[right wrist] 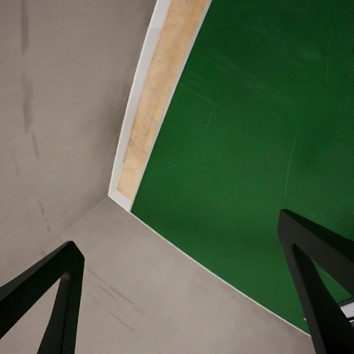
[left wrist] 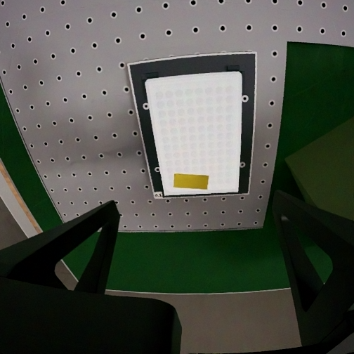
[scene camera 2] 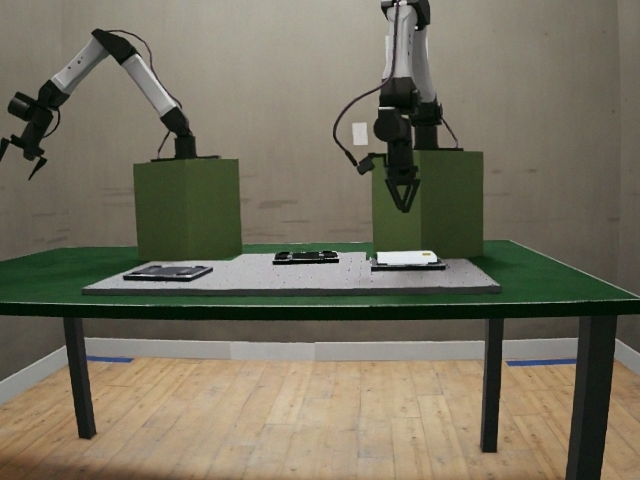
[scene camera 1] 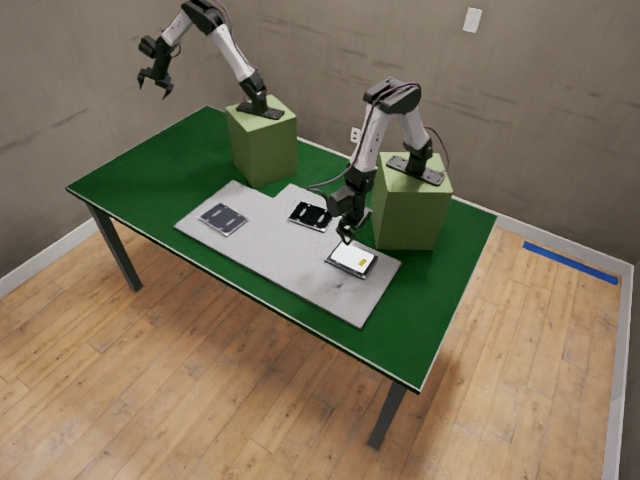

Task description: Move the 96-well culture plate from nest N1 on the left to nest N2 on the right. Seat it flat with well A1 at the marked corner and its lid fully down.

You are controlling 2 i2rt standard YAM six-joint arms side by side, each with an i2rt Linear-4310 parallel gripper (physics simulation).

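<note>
The white lidded 96-well plate [scene camera 1: 352,257] [scene camera 2: 405,257] [left wrist: 197,125] lies flat in a dark nest [scene camera 1: 345,269] [scene camera 2: 408,267] [left wrist: 192,63] at the right of both scene views. Its yellow label [left wrist: 191,181] is near the nest's small marked corner [left wrist: 158,195]. The lid looks level. My left gripper [scene camera 1: 352,233] [scene camera 2: 403,208] [left wrist: 192,204] points down above the plate, open and empty. My right gripper [scene camera 1: 153,92] [scene camera 2: 16,169] [right wrist: 173,238] is open and empty, high at the picture's left. The empty nest [scene camera 1: 211,217] [scene camera 2: 170,276] lies at the left of both scene views.
A third, black nest [scene camera 1: 311,215] [scene camera 2: 306,257] lies between them toward the back. All three sit on a grey perforated board [scene camera 1: 279,258] [scene camera 2: 289,289] on the green table [scene camera 1: 155,155]. Green pedestals [scene camera 1: 263,149] [scene camera 1: 410,217] carry the arms.
</note>
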